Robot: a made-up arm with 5 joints.
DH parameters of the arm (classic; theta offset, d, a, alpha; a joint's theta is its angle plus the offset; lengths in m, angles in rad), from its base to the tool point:
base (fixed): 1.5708 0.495 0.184 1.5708
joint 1: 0 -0.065 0.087 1.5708
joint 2: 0 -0.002 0.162 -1.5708
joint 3: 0.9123 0 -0.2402 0
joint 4: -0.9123 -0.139 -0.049 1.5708
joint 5: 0.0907 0 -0.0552 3.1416
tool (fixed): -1.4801 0.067 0 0
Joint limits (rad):
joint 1: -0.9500..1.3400
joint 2: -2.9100..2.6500
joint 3: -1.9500..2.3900
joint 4: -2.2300..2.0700
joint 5: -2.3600..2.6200
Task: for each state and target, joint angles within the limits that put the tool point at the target. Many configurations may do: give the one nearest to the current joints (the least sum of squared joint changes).
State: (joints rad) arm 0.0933 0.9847 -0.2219 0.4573 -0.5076
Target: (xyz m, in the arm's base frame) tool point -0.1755 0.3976 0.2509
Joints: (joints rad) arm 0.1616 0.9868 0.2347 0.8311 -0.2276
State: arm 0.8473 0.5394 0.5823 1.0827 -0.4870
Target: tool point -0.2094 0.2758 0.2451
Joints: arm 0.1482 0.3159 0.0734 1.0377 -0.3105
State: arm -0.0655 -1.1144 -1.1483 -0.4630 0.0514
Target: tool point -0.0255 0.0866 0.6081
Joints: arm 0.1913 -1.3848 -0.9338 -0.1374 0.1292
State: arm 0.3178 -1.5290 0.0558 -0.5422 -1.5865
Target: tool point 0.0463 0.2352 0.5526
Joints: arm 0.3282 -2.2655 -0.6674 -0.0951 -1.3421
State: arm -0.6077 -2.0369 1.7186 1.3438 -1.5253
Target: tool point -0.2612 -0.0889 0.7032
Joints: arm -0.9500 -2.5161 2.0519 1.2231 -1.7444
